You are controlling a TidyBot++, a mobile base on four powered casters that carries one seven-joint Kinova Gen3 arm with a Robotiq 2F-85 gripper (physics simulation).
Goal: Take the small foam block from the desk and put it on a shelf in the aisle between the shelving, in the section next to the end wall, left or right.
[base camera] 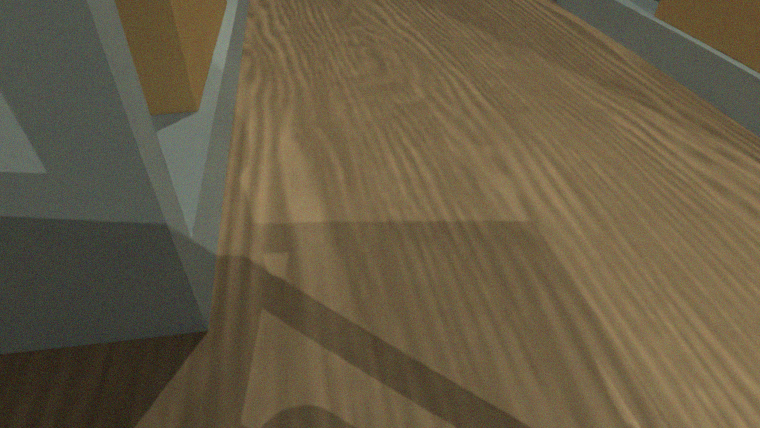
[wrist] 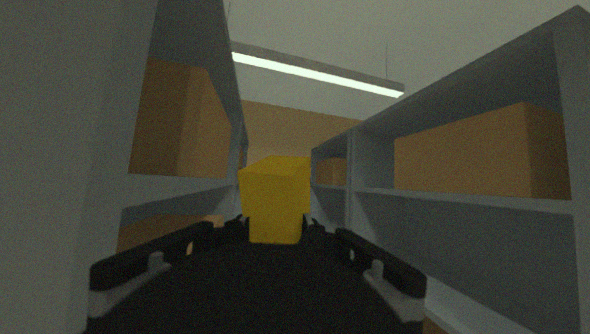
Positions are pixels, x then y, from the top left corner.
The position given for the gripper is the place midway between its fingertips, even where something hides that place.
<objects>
gripper: wrist 277, 220; not seen in the base camera view (out of frame)
yellow foam block: wrist 275, 192; not seen in the base camera view (out of frame)
</objects>
